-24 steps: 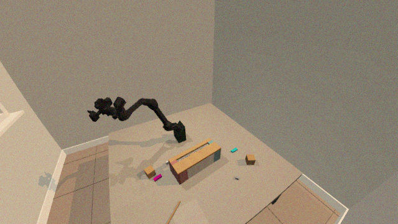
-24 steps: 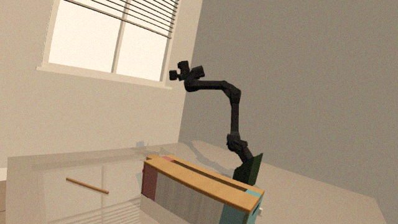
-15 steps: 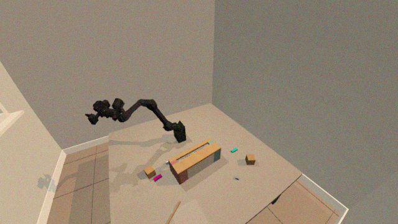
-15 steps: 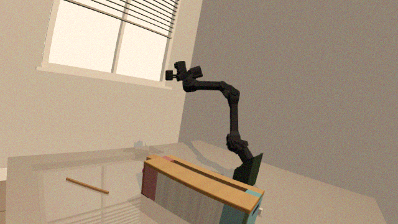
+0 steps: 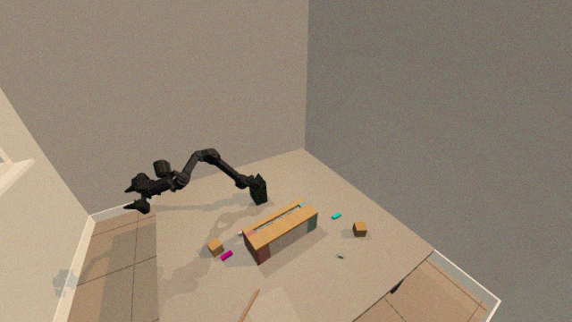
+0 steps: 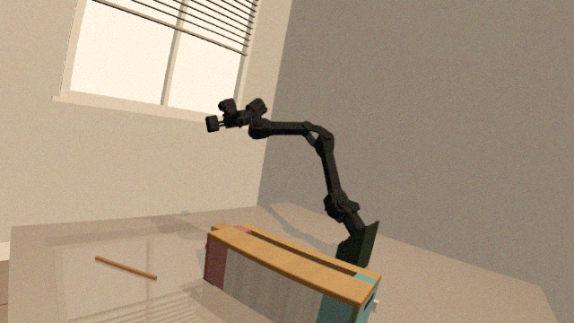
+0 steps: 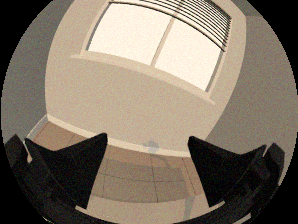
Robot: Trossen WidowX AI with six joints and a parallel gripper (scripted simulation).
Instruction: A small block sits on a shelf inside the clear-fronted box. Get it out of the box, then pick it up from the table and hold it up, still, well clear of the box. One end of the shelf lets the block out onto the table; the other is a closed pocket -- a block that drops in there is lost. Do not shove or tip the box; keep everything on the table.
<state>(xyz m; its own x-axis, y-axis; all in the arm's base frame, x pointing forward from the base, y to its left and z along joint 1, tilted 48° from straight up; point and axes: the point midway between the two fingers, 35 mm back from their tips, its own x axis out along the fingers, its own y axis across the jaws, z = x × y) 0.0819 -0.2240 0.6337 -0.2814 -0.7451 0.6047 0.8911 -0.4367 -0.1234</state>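
My gripper tip is 590 mm to the right of the long box, 320 mm above it and 270 mm short of it. Also, from my gripper tip: magenta piece (380 mm below, 300 mm to the left, 230 mm ahead); grey piece (750 mm to the left, 590 mm ahead, 380 mm below); wooden stick (510 mm ahead, 380 mm below, 260 mm to the left).
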